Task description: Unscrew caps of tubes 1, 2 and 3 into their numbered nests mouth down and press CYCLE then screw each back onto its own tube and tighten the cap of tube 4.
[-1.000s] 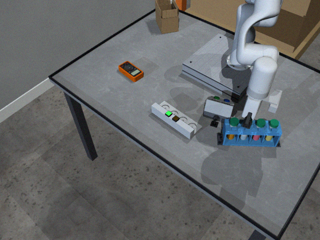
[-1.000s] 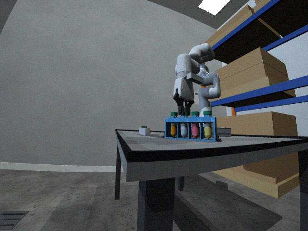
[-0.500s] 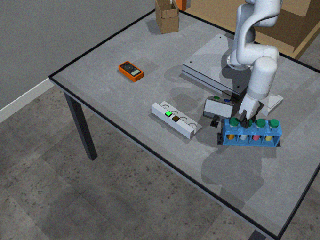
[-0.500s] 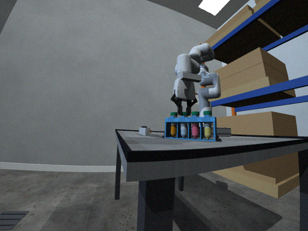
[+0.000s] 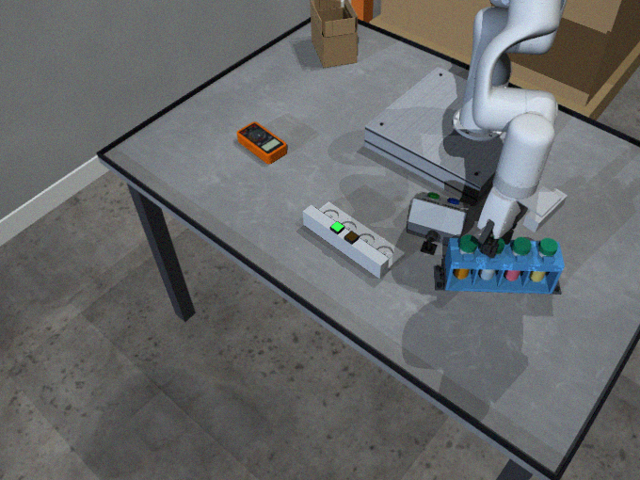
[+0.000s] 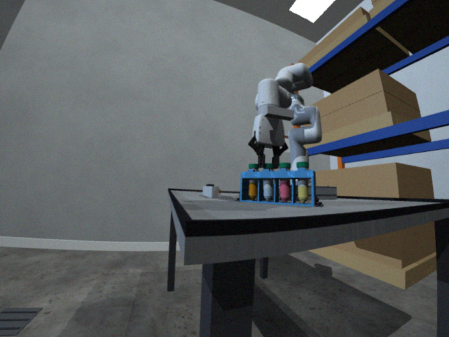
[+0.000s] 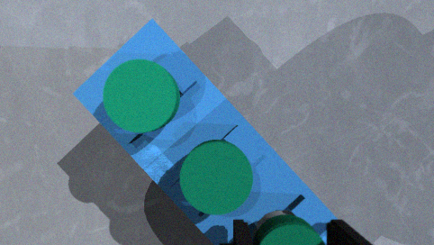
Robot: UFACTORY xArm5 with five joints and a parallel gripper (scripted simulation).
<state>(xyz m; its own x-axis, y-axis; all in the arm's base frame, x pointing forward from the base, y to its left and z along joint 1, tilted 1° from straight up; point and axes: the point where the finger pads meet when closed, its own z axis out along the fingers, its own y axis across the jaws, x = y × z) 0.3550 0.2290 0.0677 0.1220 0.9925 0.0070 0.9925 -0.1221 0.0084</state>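
Now: hand 10 mm above the threaded neck. Round my hand: green key: 190 mm to the right, 80 mm behind, 60 mm below; blue key: 140 mm to the right, 90 mm behind, 60 mm below; key housing: 160 mm to the right, 70 mm below, 70 mm behind.
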